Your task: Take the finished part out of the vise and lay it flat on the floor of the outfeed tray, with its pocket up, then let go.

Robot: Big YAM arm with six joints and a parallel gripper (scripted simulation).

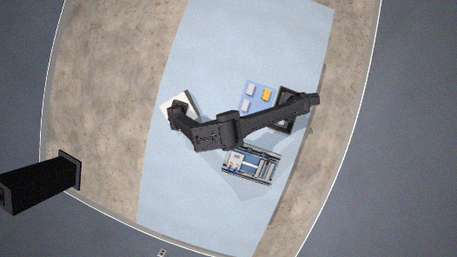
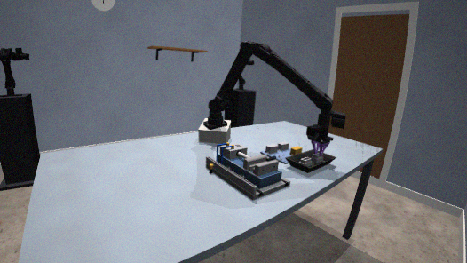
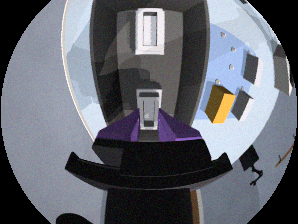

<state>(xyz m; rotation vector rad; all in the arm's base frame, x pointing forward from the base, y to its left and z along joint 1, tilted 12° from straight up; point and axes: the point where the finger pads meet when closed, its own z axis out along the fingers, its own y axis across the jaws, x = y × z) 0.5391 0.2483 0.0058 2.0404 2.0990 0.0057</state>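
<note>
Right now my hand is 130 mm past the orange block, 20 mm above it and 10 mm to the left of it. From my hand the other things lie so: blue plate (170 mm behind, 50 mm to the right, 50 mm below).
</note>
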